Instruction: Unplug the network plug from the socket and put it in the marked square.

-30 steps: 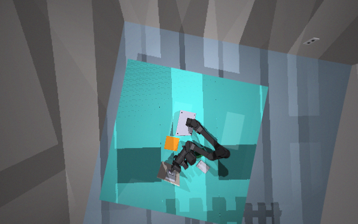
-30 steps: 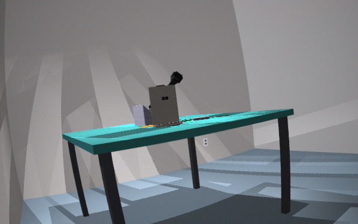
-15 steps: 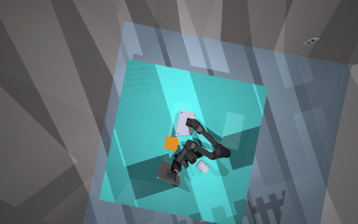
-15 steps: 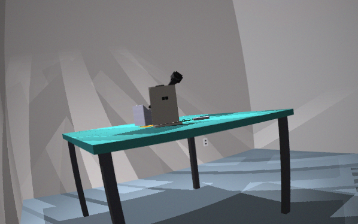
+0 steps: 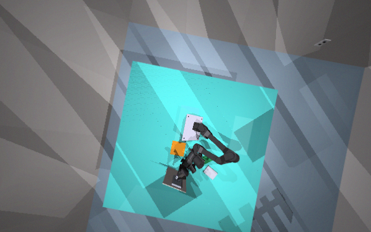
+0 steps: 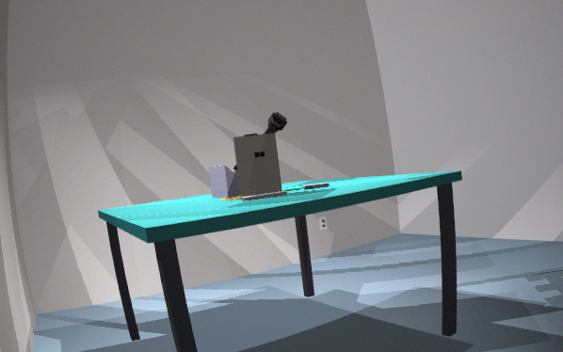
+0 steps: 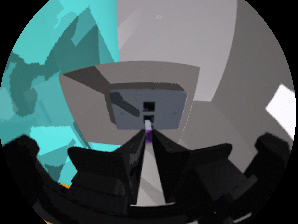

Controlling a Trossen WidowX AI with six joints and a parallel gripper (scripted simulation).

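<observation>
The orange marked square is 150 mm behind my gripper tip, 40 mm to the right of it and 160 mm below it. From my gripper tip the other things lie so: green patch 130 mm behind, 230 mm to the left, 160 mm below; network plug 10 mm ahead; grey upright panel 50 mm ahead, 60 mm below.
</observation>
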